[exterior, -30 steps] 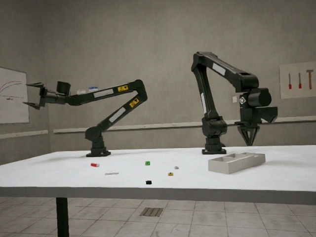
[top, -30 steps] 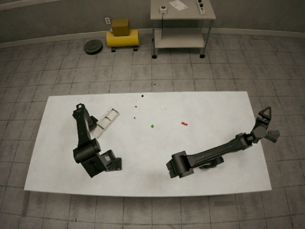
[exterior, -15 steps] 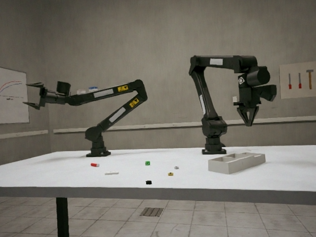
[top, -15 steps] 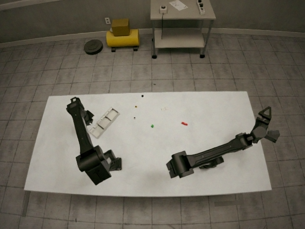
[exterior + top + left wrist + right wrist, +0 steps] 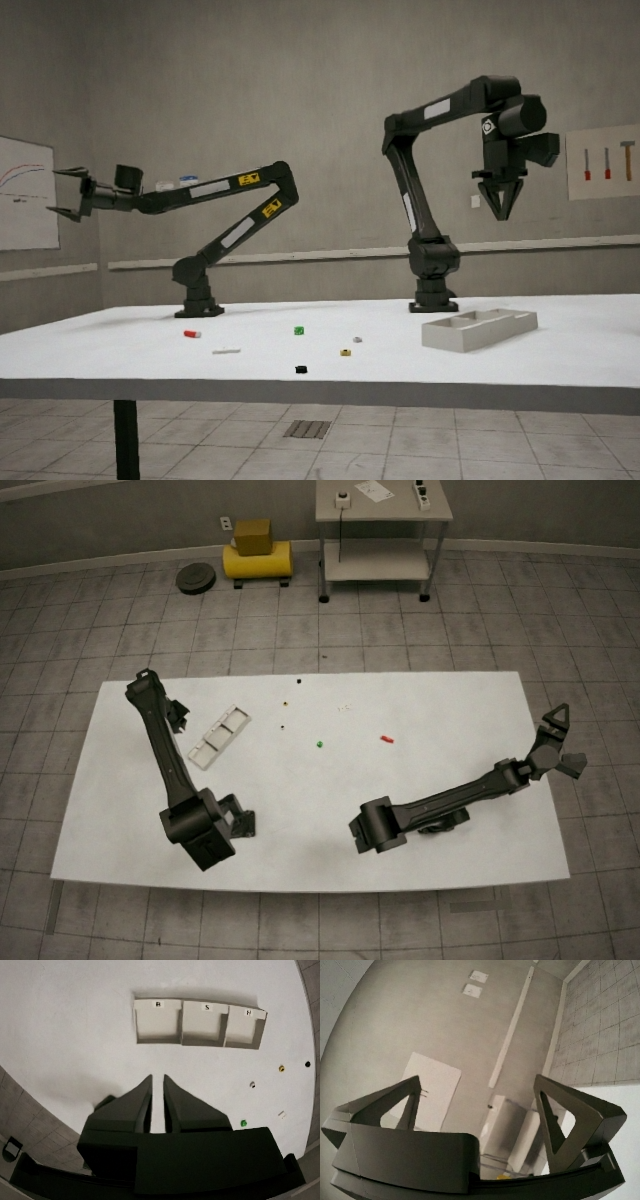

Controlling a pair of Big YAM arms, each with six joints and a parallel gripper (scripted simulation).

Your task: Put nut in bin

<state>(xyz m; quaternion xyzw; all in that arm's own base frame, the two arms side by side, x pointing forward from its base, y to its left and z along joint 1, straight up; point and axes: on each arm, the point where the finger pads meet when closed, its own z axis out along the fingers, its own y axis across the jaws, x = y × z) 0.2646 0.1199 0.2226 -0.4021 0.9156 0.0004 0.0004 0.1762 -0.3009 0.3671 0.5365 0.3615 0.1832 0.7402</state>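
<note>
The grey nut lies 100 mm ahead of my left hand, 290 mm to the right of it and 220 mm below it. Also, from my left hand: yellow nut (200 mm ahead, 290 mm to the right, 220 mm below); green cube (30 mm ahead, 420 mm to the right, 210 mm below); bin (60 mm ahead, 60 mm to the right, 200 mm below).
</note>
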